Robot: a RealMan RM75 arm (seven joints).
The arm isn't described. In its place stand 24 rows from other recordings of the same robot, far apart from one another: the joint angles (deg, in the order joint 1, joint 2, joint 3, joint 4, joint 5, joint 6, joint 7), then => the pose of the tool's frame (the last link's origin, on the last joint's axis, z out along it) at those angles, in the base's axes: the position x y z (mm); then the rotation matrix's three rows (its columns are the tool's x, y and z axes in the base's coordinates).
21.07 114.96 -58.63 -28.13 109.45 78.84 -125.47 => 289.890 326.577 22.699; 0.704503 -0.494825 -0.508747; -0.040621 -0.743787 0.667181; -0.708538 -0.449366 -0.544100
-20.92 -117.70 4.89 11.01 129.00 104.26 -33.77 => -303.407 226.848 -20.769; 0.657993 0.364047 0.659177; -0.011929 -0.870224 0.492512; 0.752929 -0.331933 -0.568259
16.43 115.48 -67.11 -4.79 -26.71 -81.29 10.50 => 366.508 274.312 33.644; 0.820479 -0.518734 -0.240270; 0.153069 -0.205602 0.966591; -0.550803 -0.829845 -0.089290
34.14 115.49 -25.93 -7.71 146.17 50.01 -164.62 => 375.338 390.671 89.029; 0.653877 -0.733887 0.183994; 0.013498 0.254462 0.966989; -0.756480 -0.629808 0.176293
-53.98 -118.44 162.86 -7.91 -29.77 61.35 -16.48 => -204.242 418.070 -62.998; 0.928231 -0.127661 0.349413; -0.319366 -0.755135 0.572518; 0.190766 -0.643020 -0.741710
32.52 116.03 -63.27 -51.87 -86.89 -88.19 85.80 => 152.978 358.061 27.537; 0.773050 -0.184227 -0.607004; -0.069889 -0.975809 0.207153; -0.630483 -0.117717 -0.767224
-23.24 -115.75 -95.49 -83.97 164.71 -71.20 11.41 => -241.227 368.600 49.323; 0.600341 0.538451 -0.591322; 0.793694 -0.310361 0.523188; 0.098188 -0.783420 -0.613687
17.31 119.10 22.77 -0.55 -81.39 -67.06 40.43 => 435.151 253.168 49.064; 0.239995 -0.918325 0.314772; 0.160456 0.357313 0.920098; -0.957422 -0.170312 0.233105
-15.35 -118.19 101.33 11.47 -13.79 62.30 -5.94 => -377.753 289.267 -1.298; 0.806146 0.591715 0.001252; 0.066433 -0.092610 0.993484; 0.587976 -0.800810 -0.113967
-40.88 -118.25 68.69 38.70 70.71 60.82 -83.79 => -131.481 426.665 -2.808; 0.617381 0.518472 0.591631; 0.177968 -0.824631 0.536946; 0.766269 -0.226209 -0.601383
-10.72 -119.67 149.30 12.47 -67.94 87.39 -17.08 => -349.828 234.607 -0.321; 0.501506 0.853350 0.142427; -0.200051 -0.045783 0.978715; 0.841707 -0.519325 0.147753
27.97 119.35 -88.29 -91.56 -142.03 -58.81 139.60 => 101.099 381.188 12.676; 0.967683 -0.250537 0.028637; -0.210342 -0.739319 0.639659; -0.139086 -0.625011 -0.768125
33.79 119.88 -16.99 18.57 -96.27 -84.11 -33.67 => 221.298 281.553 -98.434; 0.772470 0.061854 -0.632032; 0.583002 -0.463677 0.667167; -0.251792 -0.883843 -0.394237
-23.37 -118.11 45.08 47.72 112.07 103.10 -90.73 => -261.598 286.897 23.761; 0.754077 0.484316 0.443629; 0.452613 -0.872655 0.183341; 0.475930 0.062539 -0.877257
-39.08 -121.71 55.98 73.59 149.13 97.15 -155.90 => -187.916 365.182 35.098; 0.449329 0.851436 -0.270481; 0.891189 -0.406073 0.202204; 0.062329 -0.331905 -0.941251
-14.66 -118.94 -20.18 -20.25 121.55 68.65 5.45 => -313.410 248.740 -84.945; 0.800127 0.557563 0.221178; 0.018203 -0.391135 0.920153; 0.599554 -0.732214 -0.323108
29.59 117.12 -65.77 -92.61 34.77 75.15 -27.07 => 160.623 392.786 104.430; 0.754835 -0.621432 0.209870; -0.566693 -0.456760 0.685733; -0.330276 -0.636547 -0.696940
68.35 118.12 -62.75 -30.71 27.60 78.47 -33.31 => 122.171 423.709 -52.437; 0.645868 -0.638809 0.418063; -0.722303 -0.688643 0.063628; 0.247250 -0.343064 -0.906187
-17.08 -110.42 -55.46 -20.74 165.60 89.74 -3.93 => -277.064 283.057 18.380; 0.667094 0.330436 0.667681; -0.479573 -0.495365 0.724308; 0.570084 -0.803384 -0.171987
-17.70 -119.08 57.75 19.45 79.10 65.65 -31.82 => -345.251 282.736 -45.838; 0.907888 0.355265 0.222545; 0.107123 -0.709845 0.696165; 0.405295 -0.608200 -0.682516
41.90 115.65 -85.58 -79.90 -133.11 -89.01 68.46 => 99.554 357.317 -9.514; 0.571715 0.782308 0.247257; 0.772289 -0.614869 0.159702; 0.276967 0.099650 -0.955698
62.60 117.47 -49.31 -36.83 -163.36 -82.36 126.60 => 167.729 427.461 -11.358; 0.754331 -0.496260 0.429780; -0.589306 -0.800364 0.110158; 0.289314 -0.336368 -0.896189
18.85 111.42 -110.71 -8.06 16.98 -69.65 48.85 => 374.950 305.151 39.817; 0.336391 -0.930064 -0.147722; -0.092717 -0.188811 0.977627; -0.937147 -0.315168 -0.149747
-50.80 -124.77 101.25 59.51 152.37 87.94 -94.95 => -132.878 329.675 -103.526; 0.621036 -0.424116 -0.659121; -0.552214 -0.833548 0.016047; -0.556214 0.354010 -0.751866
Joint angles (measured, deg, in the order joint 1, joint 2, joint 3, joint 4, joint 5, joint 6, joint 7), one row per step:
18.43, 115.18, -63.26, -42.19, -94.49, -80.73, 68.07
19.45, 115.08, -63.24, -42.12, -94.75, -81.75, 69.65
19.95, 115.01, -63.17, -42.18, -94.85, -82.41, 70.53
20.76, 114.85, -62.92, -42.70, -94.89, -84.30, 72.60
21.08, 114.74, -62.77, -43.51, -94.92, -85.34, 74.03
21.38, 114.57, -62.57, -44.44, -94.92, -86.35, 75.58
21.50, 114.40, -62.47, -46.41, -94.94, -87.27, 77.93
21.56, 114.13, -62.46, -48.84, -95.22, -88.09, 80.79
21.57, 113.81, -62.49, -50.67, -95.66, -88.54, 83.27
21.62, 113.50, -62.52, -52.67, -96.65, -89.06, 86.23
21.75, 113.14, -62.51, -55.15, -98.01, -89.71, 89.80
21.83, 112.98, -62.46, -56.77, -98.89, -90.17, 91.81
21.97, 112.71, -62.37, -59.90, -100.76, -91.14, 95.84
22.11, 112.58, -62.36, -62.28, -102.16, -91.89, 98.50
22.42, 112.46, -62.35, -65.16, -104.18, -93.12, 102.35
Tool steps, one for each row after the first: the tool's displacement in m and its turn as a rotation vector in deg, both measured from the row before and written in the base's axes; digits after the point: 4 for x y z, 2 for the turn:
-0.0060, 0.0028, 0.0000, -1.41, 0.84, 0.15
-0.0033, 0.0013, 0.0005, -0.73, 0.50, 0.11
-0.0075, 0.0016, 0.0026, -1.63, 1.37, 0.34
-0.0046, 0.0012, 0.0028, -0.76, 0.63, 0.23
-0.0045, 0.0015, 0.0037, -0.67, 0.57, 0.17
-0.0062, 0.0022, 0.0056, -0.53, 0.38, 0.14
-0.0062, 0.0023, 0.0066, -0.63, -0.05, -0.01
-0.0035, 0.0016, 0.0052, -0.57, -0.37, -0.43
-0.0032, 0.0013, 0.0048, -0.94, -0.79, -0.71
-0.0041, 0.0016, 0.0057, -1.07, -1.16, -0.84
-0.0029, 0.0008, 0.0034, -0.54, -0.78, -0.32
-0.0053, 0.0009, 0.0061, -1.13, -1.66, -0.87
-0.0045, 0.0005, 0.0041, -0.69, -1.37, -0.34
-0.0056, 0.0000, 0.0043, -1.27, -1.82, -0.93

